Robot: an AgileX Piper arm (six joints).
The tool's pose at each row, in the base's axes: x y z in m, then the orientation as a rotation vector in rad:
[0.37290, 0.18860, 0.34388, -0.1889, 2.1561, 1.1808]
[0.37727, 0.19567, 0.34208, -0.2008, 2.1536, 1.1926]
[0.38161, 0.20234, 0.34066, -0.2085, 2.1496, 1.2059]
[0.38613, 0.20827, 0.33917, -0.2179, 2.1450, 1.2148]
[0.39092, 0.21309, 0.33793, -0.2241, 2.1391, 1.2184]
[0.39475, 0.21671, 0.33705, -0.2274, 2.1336, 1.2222]
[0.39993, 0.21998, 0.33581, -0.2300, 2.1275, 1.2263]
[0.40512, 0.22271, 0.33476, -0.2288, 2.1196, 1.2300]
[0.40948, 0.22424, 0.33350, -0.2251, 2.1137, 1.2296]
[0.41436, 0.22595, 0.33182, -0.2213, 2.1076, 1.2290]
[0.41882, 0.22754, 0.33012, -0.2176, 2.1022, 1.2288]
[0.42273, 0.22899, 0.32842, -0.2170, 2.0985, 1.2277]
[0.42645, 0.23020, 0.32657, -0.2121, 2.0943, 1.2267]
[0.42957, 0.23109, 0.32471, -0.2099, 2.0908, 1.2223]
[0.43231, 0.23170, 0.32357, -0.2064, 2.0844, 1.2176]
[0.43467, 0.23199, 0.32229, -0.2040, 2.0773, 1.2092]
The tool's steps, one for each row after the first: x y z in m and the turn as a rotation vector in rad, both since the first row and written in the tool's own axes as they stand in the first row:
[-0.00098, 0.00102, 0.00838, -0.0116, 0.0057, -0.0031]
[-0.00225, 0.00209, 0.01630, -0.0235, 0.0090, -0.0035]
[-0.00375, 0.00261, 0.02373, -0.0331, 0.0113, -0.0070]
[-0.00580, 0.00254, 0.03033, -0.0389, 0.0100, -0.0113]
[-0.00756, 0.00242, 0.03537, -0.0439, 0.0078, -0.0137]
[-0.01020, 0.00129, 0.04092, -0.0491, 0.0050, -0.0157]
[-0.01306, -0.00003, 0.04598, -0.0536, -0.0009, -0.0162]
[-0.01536, -0.00185, 0.04977, -0.0542, -0.0074, -0.0164]
[-0.01778, -0.00407, 0.05410, -0.0547, -0.0140, -0.0166]
[-0.01989, -0.00620, 0.05814, -0.0553, -0.0200, -0.0164]
[-0.02159, -0.00818, 0.06181, -0.0556, -0.0236, -0.0179]
[-0.02310, -0.01033, 0.06525, -0.0550, -0.0292, -0.0169]
[-0.02420, -0.01242, 0.06815, -0.0526, -0.0342, -0.0187]
[-0.02550, -0.01401, 0.07038, -0.0506, -0.0421, -0.0210]
[-0.02648, -0.01572, 0.07222, -0.0466, -0.0512, -0.0257]

